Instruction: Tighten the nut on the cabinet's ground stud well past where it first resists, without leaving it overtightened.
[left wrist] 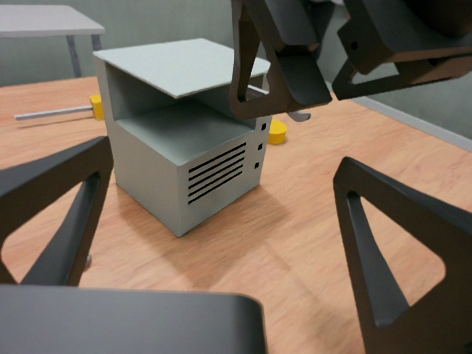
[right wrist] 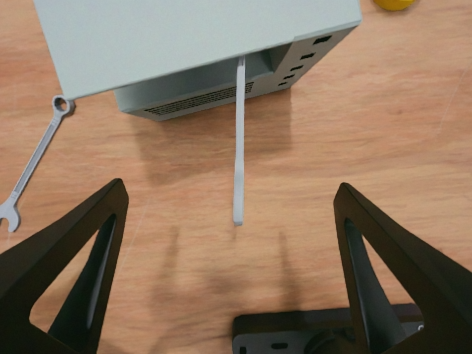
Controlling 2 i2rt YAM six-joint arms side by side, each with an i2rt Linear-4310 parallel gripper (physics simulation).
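Frame: origin at the left arm's base, x right, y ahead, z up, level; metres.
Where they show: left gripper, fingertip midpoint: [left wrist: 229, 159] [right wrist: 17, 330]; right gripper, fingertip midpoint: [left wrist: 290, 101] [right wrist: 231, 189]; right arm's base, link origin: [right wrist: 333, 352].
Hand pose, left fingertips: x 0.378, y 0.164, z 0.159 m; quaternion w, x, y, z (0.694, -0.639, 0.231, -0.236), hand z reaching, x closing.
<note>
Each offset is from my left fingertips to the centre of the thing. "spot": to the spot under its first point.
The grey cabinet {dx +0.089, dy +0.159, dz -0.086 m} [left wrist: 145, 175] [right wrist: 200, 35] stands open-fronted on the wooden table. A wrench {dx +0.105, dy +0.099, dz -0.021 m} [right wrist: 240, 140] juts out of its opening between my right gripper's spread fingers, seen edge-on and not gripped. In the left wrist view, the open jaw of this wrench {spot: dx +0.098, dy +0.035, dz -0.018 m} [left wrist: 301, 116] shows below the right gripper. The nut and ground stud are hidden in both views, so the wrench's seating on them cannot be seen. My right gripper [left wrist: 290, 101] [right wrist: 231, 189] is open and empty in front of the cabinet. My left gripper [left wrist: 229, 159] is open and empty, facing the cabinet from farther off.
A second wrench {dx -0.089, dy +0.067, dz -0.153 m} [right wrist: 35, 157] lies on the table at the left of the right wrist view. A yellow round thing {dx +0.263, dy +0.191, dz -0.149 m} [left wrist: 277, 132] [right wrist: 395, 4] stands beside the cabinet. A yellow-handled tool {dx +0.059, dy +0.383, dz -0.145 m} [left wrist: 97, 107] lies behind it. A black arm base [right wrist: 295, 325] is at the bottom.
</note>
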